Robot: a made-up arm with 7 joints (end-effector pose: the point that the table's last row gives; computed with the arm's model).
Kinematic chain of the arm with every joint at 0, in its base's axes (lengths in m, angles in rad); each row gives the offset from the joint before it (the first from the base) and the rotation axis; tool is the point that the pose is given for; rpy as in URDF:
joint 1: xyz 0 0 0.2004 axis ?
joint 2: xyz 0 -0.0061 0.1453 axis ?
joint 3: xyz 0 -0.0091 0.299 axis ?
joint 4: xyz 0 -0.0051 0.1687 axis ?
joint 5: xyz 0 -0.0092 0.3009 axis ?
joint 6: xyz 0 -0.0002 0.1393 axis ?
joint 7: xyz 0 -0.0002 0.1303 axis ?
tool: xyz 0 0 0 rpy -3.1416 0 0
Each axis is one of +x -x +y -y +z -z.
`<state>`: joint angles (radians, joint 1 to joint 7).
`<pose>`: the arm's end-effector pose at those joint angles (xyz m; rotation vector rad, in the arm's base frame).
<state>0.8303 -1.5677 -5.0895 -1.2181 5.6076 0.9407 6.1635</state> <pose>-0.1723 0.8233 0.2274 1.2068 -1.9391 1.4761</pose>
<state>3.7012 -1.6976 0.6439 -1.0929 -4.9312 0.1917 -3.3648</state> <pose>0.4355 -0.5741 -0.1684 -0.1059 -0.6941 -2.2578</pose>
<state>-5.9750 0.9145 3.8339 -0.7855 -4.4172 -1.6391 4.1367</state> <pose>0.6028 -0.4834 0.7192 -2.2776 -1.8106 -1.1416</pose>
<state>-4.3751 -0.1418 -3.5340 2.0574 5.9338 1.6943 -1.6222</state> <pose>-0.0548 0.3399 0.4660 0.5374 1.1300 2.8100</pose>
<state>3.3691 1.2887 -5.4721 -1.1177 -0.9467 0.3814 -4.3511</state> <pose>-0.6855 -0.2094 0.8596 1.9187 1.8441 1.6467</pose>
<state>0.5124 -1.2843 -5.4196 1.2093 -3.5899 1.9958 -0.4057</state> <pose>-0.6984 0.0444 0.6988 0.6291 0.7923 -0.2749</pose>
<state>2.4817 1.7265 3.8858 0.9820 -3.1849 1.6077 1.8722</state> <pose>-0.5429 -0.6687 0.4164 1.3268 0.3750 2.6649</pose>
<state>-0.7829 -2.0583 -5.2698 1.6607 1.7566 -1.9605 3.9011</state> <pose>-0.1511 -0.5575 0.4123 1.6499 1.4254 0.2801</pose>
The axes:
joint 1: -z
joint 2: +y
joint 3: -z
joint 4: +y
joint 5: -z
joint 6: +y
joint 7: -z

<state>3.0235 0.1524 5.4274 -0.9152 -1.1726 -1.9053 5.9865</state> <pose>-0.0171 0.3592 1.0299 0.9735 0.2778 1.2423</pose>
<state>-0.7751 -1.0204 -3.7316 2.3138 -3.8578 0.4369 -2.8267</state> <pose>-0.0679 -0.3717 0.0739 -0.3067 0.0187 0.6654</pose>
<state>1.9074 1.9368 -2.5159 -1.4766 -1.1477 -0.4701 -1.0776</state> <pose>-0.3646 -0.1773 -0.2902 0.3294 -0.5243 2.1205</pose>
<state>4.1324 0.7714 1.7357 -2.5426 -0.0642 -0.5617 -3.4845</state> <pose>-0.1978 -0.1318 0.3113 -0.6944 -0.3968 0.0007</pose>
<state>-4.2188 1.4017 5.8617 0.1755 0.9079 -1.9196 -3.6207</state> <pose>-0.3530 -0.7771 0.5301 -1.7763 -2.0514 0.6869</pose>
